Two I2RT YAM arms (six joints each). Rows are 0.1 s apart.
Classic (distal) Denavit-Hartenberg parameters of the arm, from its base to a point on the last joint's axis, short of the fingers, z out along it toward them. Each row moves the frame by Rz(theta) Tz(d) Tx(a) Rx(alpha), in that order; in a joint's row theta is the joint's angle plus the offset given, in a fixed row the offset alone. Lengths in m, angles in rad.
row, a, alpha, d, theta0
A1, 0.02, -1.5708, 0.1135, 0
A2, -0.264, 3.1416, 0, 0
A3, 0.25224, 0, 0, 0.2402
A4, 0.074, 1.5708, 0, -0.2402
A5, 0, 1.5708, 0, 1.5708
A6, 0, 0, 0.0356, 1.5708
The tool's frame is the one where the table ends.
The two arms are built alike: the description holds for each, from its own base.
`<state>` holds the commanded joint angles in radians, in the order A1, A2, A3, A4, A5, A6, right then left.
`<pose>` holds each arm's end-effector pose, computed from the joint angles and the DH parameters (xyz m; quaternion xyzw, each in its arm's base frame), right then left.
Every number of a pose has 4 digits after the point. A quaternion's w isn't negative.
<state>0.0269 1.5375 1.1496 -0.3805 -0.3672 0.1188 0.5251 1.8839 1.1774 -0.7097 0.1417 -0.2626</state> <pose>0.3373 0.0219 0.2657 -0.0296 0.9074 0.1956 0.3707 0.2997 0.1678 0.1433 -0.3766 0.9205 -0.0599 0.0856</pose>
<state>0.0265 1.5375 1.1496 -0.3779 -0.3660 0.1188 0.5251 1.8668 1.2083 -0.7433 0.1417 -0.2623</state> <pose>0.3376 0.0217 0.2659 -0.0295 0.9070 0.1950 0.3720 0.3018 0.1690 0.1559 -0.3758 0.9202 -0.0589 0.0927</pose>
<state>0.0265 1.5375 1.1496 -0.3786 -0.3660 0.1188 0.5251 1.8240 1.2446 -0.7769 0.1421 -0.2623</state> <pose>0.3375 0.0217 0.2658 -0.0294 0.9072 0.1950 0.3717 0.3030 0.1697 0.1784 -0.3734 0.9188 -0.0560 0.1151</pose>
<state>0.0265 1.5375 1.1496 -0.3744 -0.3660 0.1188 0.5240 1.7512 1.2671 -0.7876 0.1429 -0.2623</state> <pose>0.3378 0.0217 0.2662 -0.0298 0.9064 0.1949 0.3736 0.3007 0.1679 0.2079 -0.3680 0.9151 -0.0506 0.1566</pose>
